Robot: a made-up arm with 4 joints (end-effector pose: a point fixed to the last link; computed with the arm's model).
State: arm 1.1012 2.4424 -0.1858 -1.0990
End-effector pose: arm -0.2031 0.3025 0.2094 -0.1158 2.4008 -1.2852
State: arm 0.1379 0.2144 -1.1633 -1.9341
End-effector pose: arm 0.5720 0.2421 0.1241 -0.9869 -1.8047 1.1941
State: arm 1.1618 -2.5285 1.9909 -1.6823
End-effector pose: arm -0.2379 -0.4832 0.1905 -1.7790 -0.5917 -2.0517
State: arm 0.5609 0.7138 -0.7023 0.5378
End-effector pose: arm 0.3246 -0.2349 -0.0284 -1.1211 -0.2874 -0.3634
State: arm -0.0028 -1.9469 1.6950 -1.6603
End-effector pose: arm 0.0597 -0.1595 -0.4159 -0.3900 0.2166 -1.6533
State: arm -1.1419 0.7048 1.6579 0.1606
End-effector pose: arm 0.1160 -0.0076 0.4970 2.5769 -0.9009 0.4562
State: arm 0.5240 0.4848 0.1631 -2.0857
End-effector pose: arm 0.3588 0.2566 0.4614 -0.0479 -2.5098 0.5112
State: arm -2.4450 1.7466 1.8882 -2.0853
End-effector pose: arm -0.0155 0.0332 -0.2582 -0.1832 0.1279 1.2046
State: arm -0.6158 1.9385 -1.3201 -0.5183
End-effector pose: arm 0.1571 -0.3471 0.3300 -0.9203 -1.4918 -1.5387
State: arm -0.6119 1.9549 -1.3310 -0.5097
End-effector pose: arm 0.1497 -0.3484 0.3272 -0.9231 -1.4866 -1.5587
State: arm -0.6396 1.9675 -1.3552 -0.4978
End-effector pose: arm 0.1420 -0.3554 0.3098 -0.9151 -1.4363 -1.6002
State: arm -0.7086 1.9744 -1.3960 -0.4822
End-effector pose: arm 0.1339 -0.3668 0.2728 -0.8919 -1.3262 -1.6645
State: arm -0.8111 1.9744 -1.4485 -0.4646
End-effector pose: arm 0.1260 -0.3763 0.2194 -0.8538 -1.1669 -1.7353
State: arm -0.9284 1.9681 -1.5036 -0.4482
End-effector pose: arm 0.1190 -0.3778 0.1598 -0.8065 -0.9876 -1.7935
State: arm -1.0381 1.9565 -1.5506 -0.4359
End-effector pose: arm 0.1144 -0.3712 0.1065 -0.7587 -0.8248 -1.8274
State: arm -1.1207 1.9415 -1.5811 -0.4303
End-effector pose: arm 0.1136 -0.3620 0.0694 -0.7207 -0.7096 -1.8375
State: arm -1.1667 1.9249 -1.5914 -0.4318
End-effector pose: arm 0.1172 -0.3563 0.0517 -0.6982 -0.6554 -1.8308
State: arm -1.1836 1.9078 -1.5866 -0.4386
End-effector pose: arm 0.1240 -0.3554 0.0483 -0.6889 -0.6479 -1.8152
